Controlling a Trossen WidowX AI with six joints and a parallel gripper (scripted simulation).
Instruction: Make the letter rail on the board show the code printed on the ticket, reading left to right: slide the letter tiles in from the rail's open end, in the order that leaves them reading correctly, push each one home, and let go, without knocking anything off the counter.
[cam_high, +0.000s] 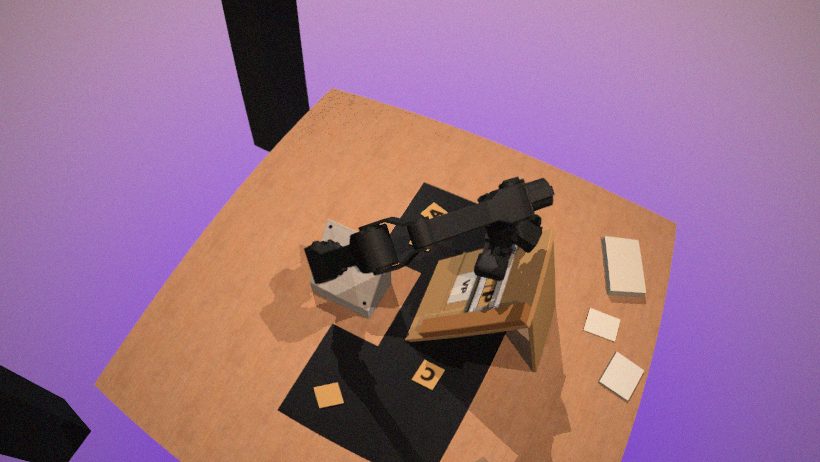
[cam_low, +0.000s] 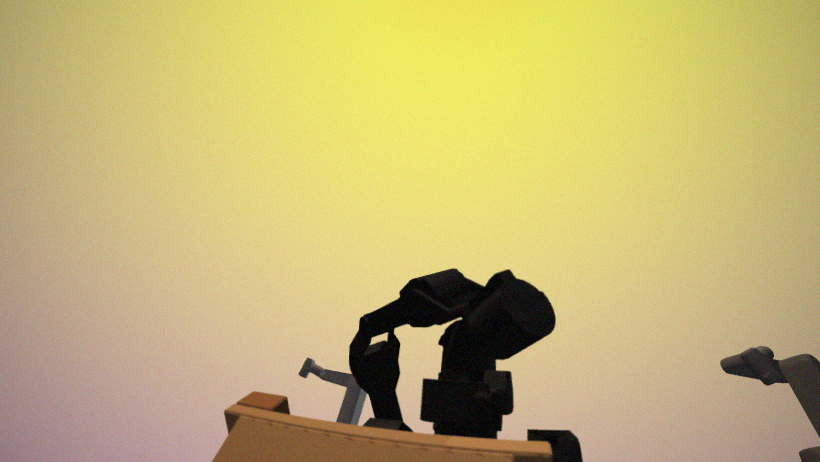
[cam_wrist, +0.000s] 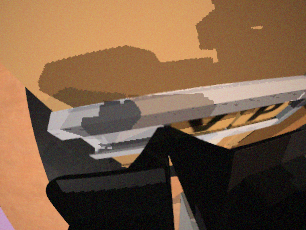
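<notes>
The v tile lies 3 cm to the right of my gripper tip and 1 cm ahead of it. Also, from my gripper tip: black mat: 18 cm below, 14 cm behind, 13 cm to the right; white ticket: 7 cm below, 5 cm to the right, 5 cm behind; p tile: 9 cm to the right, 2 cm ahead.
</notes>
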